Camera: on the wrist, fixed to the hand. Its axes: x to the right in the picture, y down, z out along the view.
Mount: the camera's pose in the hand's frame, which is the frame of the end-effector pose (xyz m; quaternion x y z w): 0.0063 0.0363 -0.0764 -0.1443 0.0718 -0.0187 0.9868
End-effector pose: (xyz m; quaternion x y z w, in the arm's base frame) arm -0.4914 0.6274 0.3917 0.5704 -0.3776 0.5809 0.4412
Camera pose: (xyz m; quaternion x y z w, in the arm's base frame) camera -0.5506 0.6881 0.3954 0.4645 -0.4141 0.5514 0.5556
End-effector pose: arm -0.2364 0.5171 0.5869 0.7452 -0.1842 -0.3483 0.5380
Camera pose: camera -0.1736 0.5516 0.6323 0.6861 -0.0789 -0.3268 0.6451
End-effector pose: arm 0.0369 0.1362 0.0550 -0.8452 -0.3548 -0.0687 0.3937
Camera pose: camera 0.0778 0.0692 0.0871 -0.8793 -0.3277 -0.1870 0.2907
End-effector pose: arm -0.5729 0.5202 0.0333 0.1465 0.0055 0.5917 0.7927
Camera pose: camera -0.6189 0.5527 -0.0301 -0.0124 -0.0203 0.5804 0.8140
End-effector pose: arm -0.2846 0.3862 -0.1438 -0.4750 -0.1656 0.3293 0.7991
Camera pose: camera -0.2493 0.3529 -0.2134 -0.6045 -0.1624 0.2520 0.7380
